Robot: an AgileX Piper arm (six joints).
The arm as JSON. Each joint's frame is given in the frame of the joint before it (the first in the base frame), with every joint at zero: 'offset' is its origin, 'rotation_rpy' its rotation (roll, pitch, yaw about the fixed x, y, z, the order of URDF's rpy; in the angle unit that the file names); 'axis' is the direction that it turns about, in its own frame. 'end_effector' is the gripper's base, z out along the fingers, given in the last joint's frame.
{
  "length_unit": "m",
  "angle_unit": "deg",
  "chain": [
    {
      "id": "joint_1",
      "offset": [
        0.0,
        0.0,
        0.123
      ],
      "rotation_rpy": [
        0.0,
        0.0,
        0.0
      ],
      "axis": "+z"
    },
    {
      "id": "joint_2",
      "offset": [
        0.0,
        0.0,
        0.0
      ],
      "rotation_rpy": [
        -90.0,
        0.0,
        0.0
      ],
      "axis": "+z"
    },
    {
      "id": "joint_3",
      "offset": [
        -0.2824,
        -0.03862,
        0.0
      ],
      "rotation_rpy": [
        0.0,
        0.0,
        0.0
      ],
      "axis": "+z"
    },
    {
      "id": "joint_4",
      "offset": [
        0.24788,
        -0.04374,
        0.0
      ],
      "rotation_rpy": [
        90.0,
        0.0,
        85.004
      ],
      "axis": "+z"
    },
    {
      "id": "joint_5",
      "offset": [
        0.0,
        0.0,
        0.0
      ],
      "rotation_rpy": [
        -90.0,
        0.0,
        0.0
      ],
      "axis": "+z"
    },
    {
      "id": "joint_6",
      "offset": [
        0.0,
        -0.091,
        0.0
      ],
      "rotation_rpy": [
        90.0,
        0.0,
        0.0
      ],
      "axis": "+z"
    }
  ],
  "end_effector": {
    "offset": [
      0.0,
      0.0,
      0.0
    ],
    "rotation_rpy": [
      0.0,
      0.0,
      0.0
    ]
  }
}
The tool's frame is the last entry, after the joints.
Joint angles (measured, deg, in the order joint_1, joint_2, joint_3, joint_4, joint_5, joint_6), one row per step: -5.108, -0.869, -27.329, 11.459, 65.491, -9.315; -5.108, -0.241, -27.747, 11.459, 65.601, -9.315; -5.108, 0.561, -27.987, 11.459, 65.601, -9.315; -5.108, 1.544, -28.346, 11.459, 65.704, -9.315; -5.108, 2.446, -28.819, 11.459, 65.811, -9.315; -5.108, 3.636, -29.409, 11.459, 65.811, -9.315; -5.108, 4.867, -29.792, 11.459, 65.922, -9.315; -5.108, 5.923, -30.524, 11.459, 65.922, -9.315; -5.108, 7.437, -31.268, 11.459, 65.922, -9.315; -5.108, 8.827, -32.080, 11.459, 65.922, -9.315; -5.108, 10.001, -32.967, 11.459, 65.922, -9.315; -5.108, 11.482, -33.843, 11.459, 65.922, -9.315; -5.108, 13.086, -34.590, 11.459, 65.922, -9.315
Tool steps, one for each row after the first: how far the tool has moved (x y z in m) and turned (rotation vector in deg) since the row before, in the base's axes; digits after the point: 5 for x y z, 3 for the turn. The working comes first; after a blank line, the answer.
Tool pose at each row, in the base's axes (x y z in m, rotation vector in deg; the steps are taken from these numbers as rounded here): -0.00764, 0.01720, 0.26577, -5.506, 121.230, 5.359; -0.00695, 0.01715, 0.26772, -5.507, 121.545, 5.408; -0.00536, 0.01701, 0.26898, -5.461, 122.101, 5.498; -0.00359, 0.01686, 0.27067, -5.426, 122.818, 5.614; -0.00217, 0.01675, 0.27288, -5.408, 123.347, 5.699; -0.00005, 0.01656, 0.27579, -5.358, 123.940, 5.796; 0.00251, 0.01635, 0.27752, -5.305, 124.887, 5.951; 0.00422, 0.01619, 0.28105, -5.278, 125.207, 6.004; 0.00728, 0.01592, 0.28458, -5.212, 125.968, 6.130; 0.01003, 0.01568, 0.28839, -5.163, 126.538, 6.226; 0.01216, 0.01548, 0.29256, -5.139, 126.822, 6.273; 0.01535, 0.01520, 0.29656, -5.087, 127.420, 6.373; 0.01923, 0.01485, 0.29981, -5.012, 128.266, 6.515

0.00069, -0.00005, 0.00195, 0.016, 0.317, 0.019; 0.00159, -0.00014, 0.00126, 0.050, 0.560, 0.000; 0.00177, -0.00015, 0.00169, 0.054, 0.722, 0.017; 0.00142, -0.00011, 0.00221, 0.036, 0.533, 0.018; 0.00212, -0.00019, 0.00291, 0.053, 0.598, 0.000; 0.00256, -0.00021, 0.00173, 0.074, 0.954, 0.019; 0.00171, -0.00016, 0.00353, 0.029, 0.323, 0.000; 0.00306, -0.00027, 0.00353, 0.069, 0.767, -0.001; 0.00275, -0.00024, 0.00381, 0.052, 0.575, 0.000; 0.00213, -0.00020, 0.00417, 0.025, 0.286, 0.000; 0.00319, -0.00028, 0.00400, 0.054, 0.603, 0.000; 0.00388, -0.00035, 0.00325, 0.076, 0.853, -0.001
